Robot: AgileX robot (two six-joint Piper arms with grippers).
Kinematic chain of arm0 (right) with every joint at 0, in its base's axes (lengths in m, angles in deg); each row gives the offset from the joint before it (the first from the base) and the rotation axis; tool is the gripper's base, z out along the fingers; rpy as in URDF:
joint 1: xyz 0 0 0.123 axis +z
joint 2: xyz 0 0 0 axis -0.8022 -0.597 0
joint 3: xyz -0.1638 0.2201 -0.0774 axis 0.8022 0.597 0
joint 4: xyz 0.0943 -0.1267 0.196 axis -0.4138 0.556 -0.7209
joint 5: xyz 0 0 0 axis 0.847 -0.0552 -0.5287
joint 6: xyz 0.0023 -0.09 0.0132 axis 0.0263 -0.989 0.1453
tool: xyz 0 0 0 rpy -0.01 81.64 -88.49
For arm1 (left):
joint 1: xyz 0 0 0.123 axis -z
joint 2: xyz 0 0 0 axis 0.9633 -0.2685 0
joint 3: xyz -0.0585 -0.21 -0.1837 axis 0.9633 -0.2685 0
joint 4: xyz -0.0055 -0.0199 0.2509 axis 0.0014 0.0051 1
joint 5: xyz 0 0 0 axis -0.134 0.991 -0.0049
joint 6: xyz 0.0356 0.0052 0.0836 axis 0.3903 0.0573 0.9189
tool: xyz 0 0 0 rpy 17.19 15.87 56.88
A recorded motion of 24 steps. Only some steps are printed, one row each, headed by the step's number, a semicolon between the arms.
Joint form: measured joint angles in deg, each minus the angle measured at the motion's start. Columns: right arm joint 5, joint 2, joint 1, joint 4, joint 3, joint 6; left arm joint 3, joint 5, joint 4, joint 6, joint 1, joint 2.
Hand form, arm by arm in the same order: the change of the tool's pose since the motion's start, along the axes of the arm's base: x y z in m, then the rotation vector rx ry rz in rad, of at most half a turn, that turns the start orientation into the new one. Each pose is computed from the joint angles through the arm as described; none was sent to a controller.
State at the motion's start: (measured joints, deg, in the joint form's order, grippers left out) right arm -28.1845 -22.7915 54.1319 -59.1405 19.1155 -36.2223; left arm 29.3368 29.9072 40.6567 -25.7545 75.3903 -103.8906
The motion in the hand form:
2: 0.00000 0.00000 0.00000 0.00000 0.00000 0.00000; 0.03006 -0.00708 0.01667 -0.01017 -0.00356 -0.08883
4: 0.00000 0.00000 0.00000 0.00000 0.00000 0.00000; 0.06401 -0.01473 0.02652 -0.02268 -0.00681 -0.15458
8: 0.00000 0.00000 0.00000 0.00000 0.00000 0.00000; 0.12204 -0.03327 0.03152 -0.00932 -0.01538 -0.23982
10: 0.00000 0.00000 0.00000 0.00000 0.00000 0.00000; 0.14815 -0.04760 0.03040 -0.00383 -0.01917 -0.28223
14: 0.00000 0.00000 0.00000 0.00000 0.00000 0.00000; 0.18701 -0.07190 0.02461 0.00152 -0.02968 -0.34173
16: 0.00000 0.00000 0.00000 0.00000 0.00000 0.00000; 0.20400 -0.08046 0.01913 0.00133 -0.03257 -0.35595
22: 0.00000 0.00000 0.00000 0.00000 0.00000 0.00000; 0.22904 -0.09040 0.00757 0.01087 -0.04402 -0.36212
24: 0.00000 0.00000 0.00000 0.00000 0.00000 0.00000; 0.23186 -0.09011 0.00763 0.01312 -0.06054 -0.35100
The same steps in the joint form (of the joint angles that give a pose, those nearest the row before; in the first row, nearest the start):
2: 0.00 0.00 0.00 0.00 0.00 0.00; 7.86 2.51 -4.82 4.99 0.00 -7.38
4: 0.00 0.00 0.00 0.00 0.00 0.00; 15.27 3.70 -8.04 8.04 0.69 -14.95
8: 0.00 0.00 0.00 0.00 0.00 0.00; 27.70 4.36 -9.23 10.60 3.55 -27.49
10: 0.00 0.00 0.00 0.00 0.00 0.00; 33.89 4.62 -9.22 11.00 5.63 -33.43
14: 0.00 0.00 0.00 0.00 0.00 0.00; 44.02 5.10 -9.22 11.37 8.57 -42.75
16: 0.00 0.00 0.00 0.00 0.00 0.00; 48.22 5.11 -9.22 11.37 9.38 -46.78
22: 0.00 0.00 0.00 0.00 0.00 0.00; 53.75 4.27 -8.66 11.60 10.23 -52.46
24: 0.00 0.00 0.00 0.00 0.00 0.00; 54.00 3.12 -8.43 11.72 10.23 -52.77

